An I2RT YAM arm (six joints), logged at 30 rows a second.
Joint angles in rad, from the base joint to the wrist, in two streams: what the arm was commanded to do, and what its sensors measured. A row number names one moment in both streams.
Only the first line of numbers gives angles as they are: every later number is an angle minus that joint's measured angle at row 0.
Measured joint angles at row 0: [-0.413, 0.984, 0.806, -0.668, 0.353, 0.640]
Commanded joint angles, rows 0 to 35: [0.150, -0.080, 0.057, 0.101, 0.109, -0.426]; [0.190, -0.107, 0.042, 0.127, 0.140, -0.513]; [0.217, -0.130, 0.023, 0.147, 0.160, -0.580]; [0.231, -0.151, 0.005, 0.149, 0.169, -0.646]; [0.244, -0.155, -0.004, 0.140, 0.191, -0.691]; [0.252, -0.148, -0.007, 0.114, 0.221, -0.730]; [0.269, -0.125, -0.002, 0.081, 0.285, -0.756]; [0.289, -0.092, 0.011, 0.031, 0.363, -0.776]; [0.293, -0.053, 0.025, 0.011, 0.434, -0.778]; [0.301, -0.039, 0.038, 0.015, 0.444, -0.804]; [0.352, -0.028, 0.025, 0.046, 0.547, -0.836]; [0.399, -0.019, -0.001, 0.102, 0.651, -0.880]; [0.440, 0.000, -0.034, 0.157, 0.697, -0.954]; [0.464, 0.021, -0.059, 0.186, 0.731, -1.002]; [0.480, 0.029, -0.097, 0.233, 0.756, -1.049]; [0.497, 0.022, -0.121, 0.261, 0.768, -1.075]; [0.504, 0.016, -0.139, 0.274, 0.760, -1.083]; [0.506, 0.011, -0.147, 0.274, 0.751, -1.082]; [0.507, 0.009, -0.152, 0.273, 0.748, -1.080]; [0.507, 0.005, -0.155, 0.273, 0.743, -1.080]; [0.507, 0.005, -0.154, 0.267, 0.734, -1.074]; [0.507, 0.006, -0.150, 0.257, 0.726, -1.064]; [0.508, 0.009, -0.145, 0.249, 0.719, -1.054]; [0.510, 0.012, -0.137, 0.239, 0.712, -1.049]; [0.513, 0.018, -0.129, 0.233, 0.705, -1.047]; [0.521, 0.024, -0.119, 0.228, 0.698, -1.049]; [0.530, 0.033, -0.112, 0.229, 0.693, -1.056]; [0.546, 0.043, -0.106, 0.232, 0.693, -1.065]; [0.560, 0.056, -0.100, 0.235, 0.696, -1.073]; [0.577, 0.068, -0.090, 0.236, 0.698, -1.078]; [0.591, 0.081, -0.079, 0.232, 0.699, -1.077]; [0.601, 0.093, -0.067, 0.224, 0.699, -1.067]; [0.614, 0.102, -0.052, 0.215, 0.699, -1.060]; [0.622, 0.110, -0.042, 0.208, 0.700, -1.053]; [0.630, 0.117, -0.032, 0.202, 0.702, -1.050]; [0.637, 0.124, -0.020, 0.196, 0.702, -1.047]
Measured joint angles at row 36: [0.605, 0.104, -0.078, 0.214, 0.676, -1.056]
